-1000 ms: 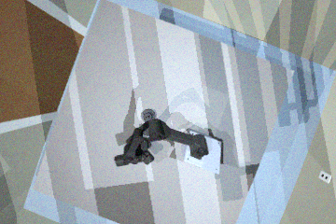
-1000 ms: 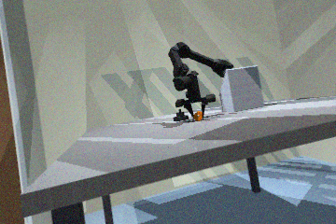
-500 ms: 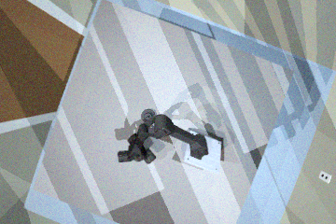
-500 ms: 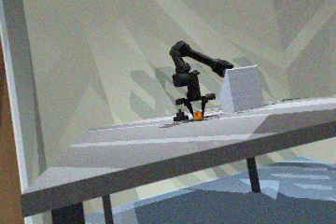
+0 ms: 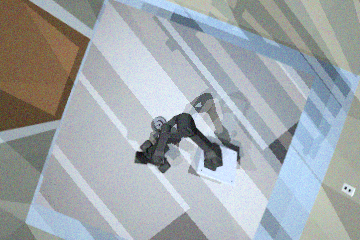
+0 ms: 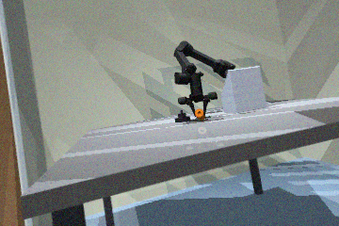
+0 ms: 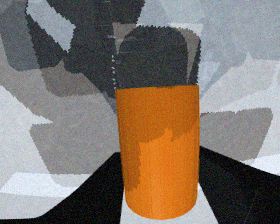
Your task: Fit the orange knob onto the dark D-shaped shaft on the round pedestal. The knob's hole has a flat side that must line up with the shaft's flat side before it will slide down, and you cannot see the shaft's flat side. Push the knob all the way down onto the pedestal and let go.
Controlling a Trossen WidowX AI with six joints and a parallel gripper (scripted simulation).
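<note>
Now: gripper tip 160 mm to the left of the dark round pedestal, 40 mm short of it and 10 mm below it. From my gripper tip the other things lie so: orange knob (10 mm to the right, 10 mm behind).
</note>
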